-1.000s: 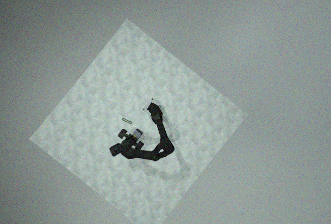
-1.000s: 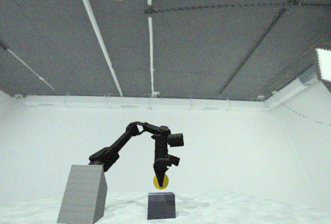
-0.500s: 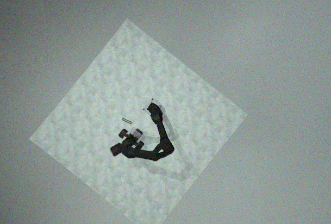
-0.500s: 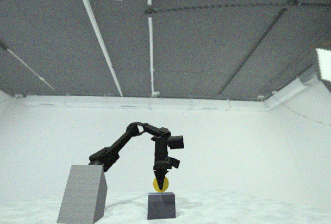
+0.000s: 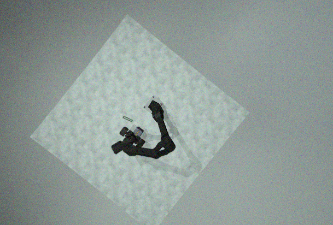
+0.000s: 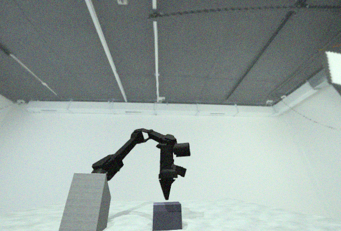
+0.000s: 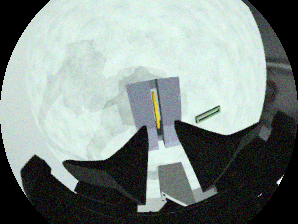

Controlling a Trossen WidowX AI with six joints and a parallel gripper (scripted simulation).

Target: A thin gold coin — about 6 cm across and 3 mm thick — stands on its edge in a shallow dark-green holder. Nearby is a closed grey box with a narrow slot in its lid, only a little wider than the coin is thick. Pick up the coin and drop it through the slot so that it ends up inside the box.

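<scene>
Right now my gripper tip is 60 mm above the gold coin.
</scene>
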